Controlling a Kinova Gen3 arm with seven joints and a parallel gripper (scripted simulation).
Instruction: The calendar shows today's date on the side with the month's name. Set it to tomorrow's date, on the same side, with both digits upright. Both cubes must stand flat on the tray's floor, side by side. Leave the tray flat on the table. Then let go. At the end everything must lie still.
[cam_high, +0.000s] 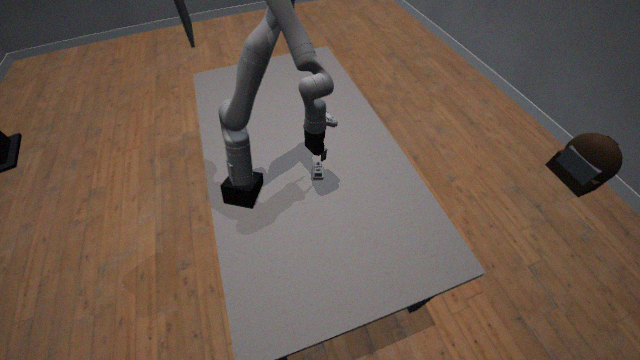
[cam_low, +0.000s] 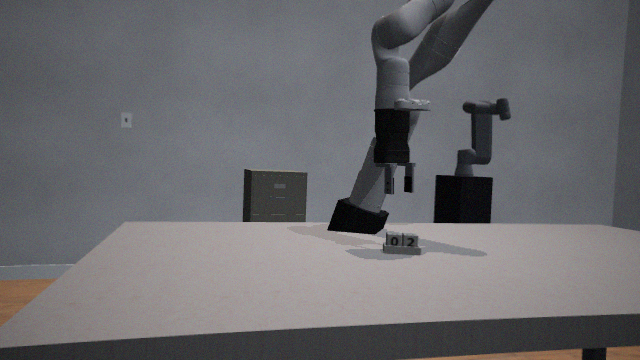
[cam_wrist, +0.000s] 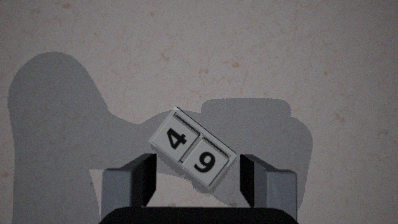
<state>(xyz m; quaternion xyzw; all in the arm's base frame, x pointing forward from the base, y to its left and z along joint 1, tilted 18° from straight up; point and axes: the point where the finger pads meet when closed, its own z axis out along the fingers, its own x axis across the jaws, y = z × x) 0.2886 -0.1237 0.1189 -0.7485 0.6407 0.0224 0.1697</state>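
My hand is 12 cm above the digit cube and 1 cm past it. Also, from my hand: calendar tray: 14 cm below, 1 cm to the left.
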